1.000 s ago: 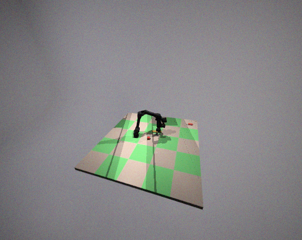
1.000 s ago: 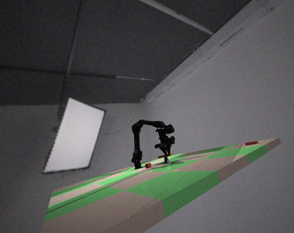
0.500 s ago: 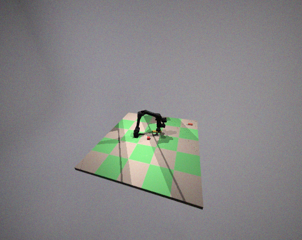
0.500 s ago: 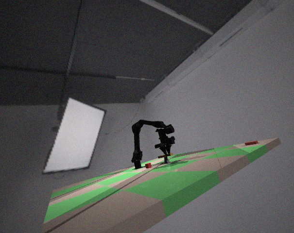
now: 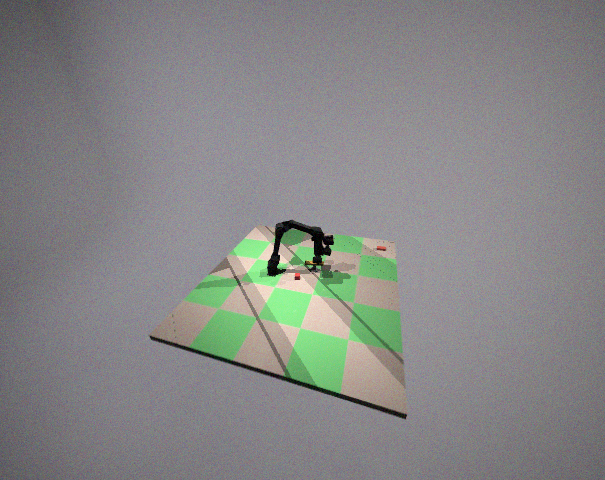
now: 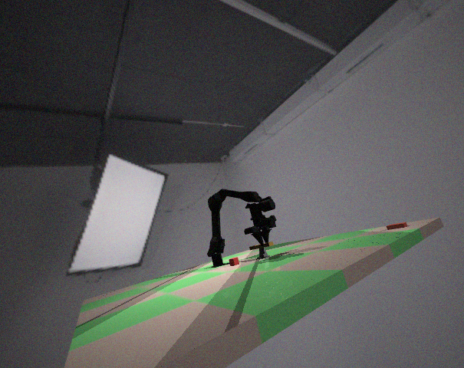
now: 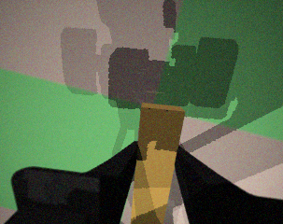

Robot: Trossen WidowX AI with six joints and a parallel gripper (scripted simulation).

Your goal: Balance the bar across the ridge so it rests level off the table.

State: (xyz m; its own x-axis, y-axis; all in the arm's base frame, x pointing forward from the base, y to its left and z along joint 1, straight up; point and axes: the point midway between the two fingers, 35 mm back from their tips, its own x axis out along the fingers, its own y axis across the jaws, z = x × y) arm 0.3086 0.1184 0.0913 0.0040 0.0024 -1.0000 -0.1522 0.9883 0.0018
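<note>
Right now the yellow bar is 3 cm behind my gripper tip. From my gripper tip the other things lie so: flat red block: 43 cm ahead, 38 cm to the left, 5 cm below; red cube: 13 cm to the right, 12 cm behind, 4 cm below.
</note>
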